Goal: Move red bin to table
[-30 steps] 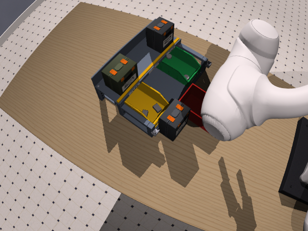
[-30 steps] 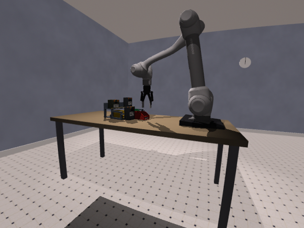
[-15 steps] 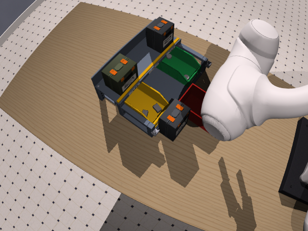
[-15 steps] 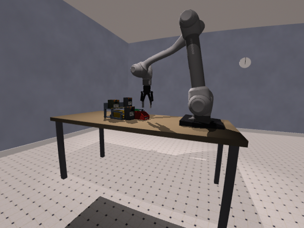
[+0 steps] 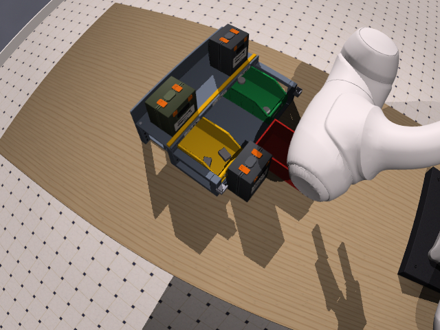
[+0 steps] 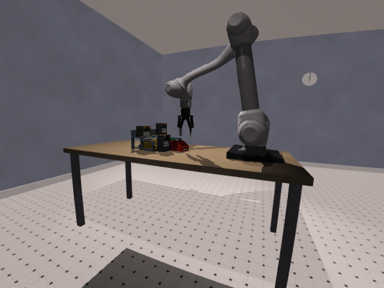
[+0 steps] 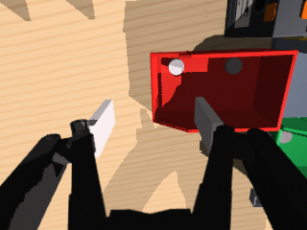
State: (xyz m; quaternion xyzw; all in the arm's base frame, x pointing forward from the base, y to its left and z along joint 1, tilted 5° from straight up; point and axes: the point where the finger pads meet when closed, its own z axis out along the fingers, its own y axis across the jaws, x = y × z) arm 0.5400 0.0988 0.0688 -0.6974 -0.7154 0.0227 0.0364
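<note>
My hand is 11 cm above the red open bin and 8 cm short of it. From my hand the other things lie so: green bin 27 cm ahead, 11 cm to the right, 11 cm below; then yellow bin 27 cm ahead, 12 cm to the left, 11 cm below.
</note>
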